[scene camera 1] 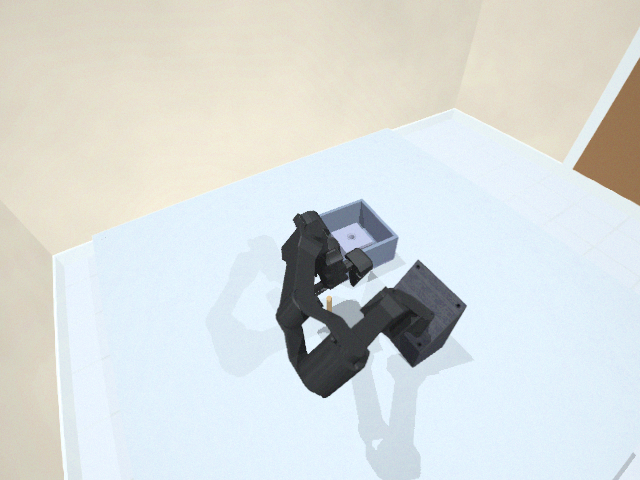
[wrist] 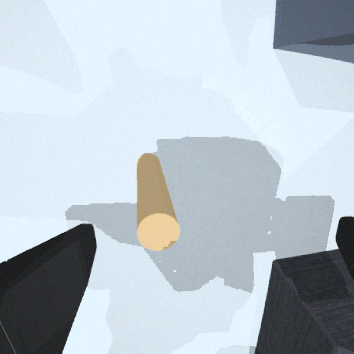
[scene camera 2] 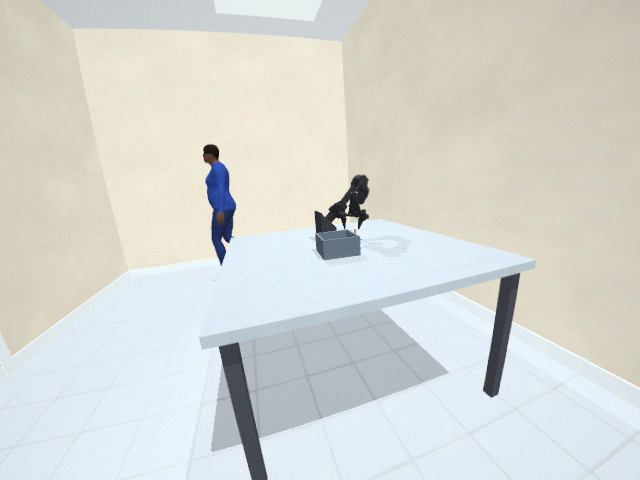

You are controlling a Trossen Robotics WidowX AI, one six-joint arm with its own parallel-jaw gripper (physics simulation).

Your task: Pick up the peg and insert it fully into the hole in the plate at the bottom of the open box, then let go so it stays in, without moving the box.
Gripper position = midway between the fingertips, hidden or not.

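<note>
Here is my gripper [scene camera 1: 337, 295], and the wrist view has my gripper [wrist: 219, 233] too. I see a blue-grey box [scene camera 1: 385, 240], and in scene camera 2 I find the blue-grey box [scene camera 2: 343, 243] again. A tan peg [wrist: 157, 228] is in sight. I can see a pale lilac plate [scene camera 1: 350, 237] as well. In the wrist view the pale lilac plate is out of frame, and scene camera 2 misses the pale lilac plate, hidden by the blue-grey box.
</note>
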